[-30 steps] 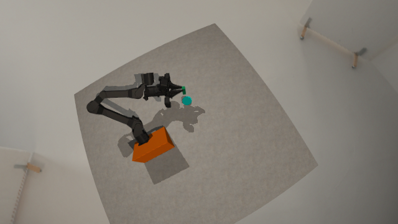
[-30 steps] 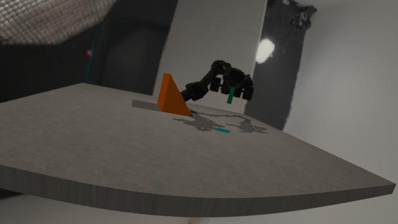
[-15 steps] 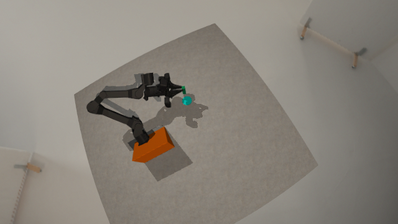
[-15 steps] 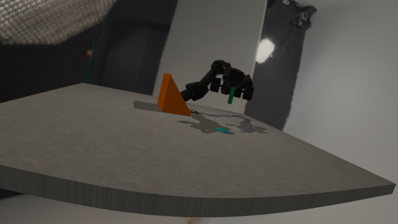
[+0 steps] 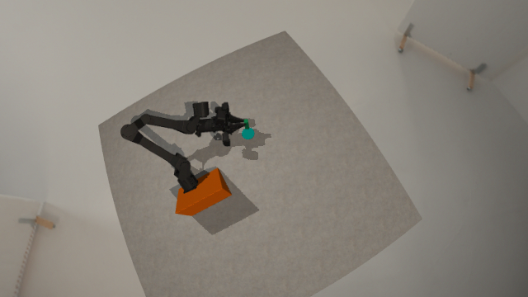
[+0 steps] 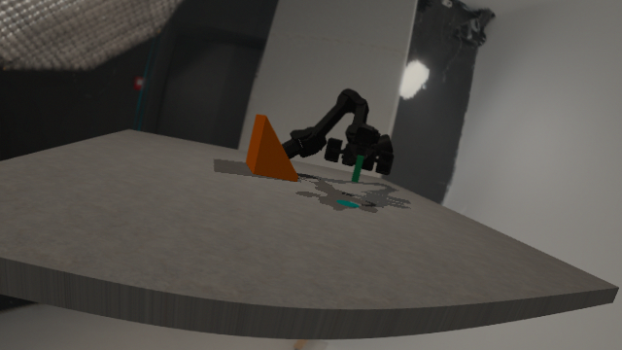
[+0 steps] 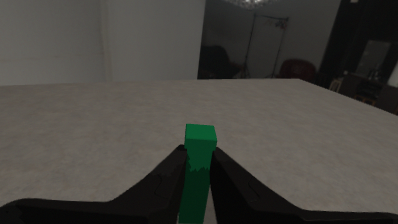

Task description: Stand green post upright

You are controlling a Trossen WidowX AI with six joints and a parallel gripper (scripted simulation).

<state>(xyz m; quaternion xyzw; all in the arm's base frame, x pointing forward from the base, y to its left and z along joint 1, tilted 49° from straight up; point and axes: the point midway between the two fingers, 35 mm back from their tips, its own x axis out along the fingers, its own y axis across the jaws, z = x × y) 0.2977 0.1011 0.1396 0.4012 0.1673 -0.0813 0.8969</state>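
Now: gripper tip 10 mm past the cyan circle and 110 mm above it. Also, from my gripper tip: green post 20 mm below.
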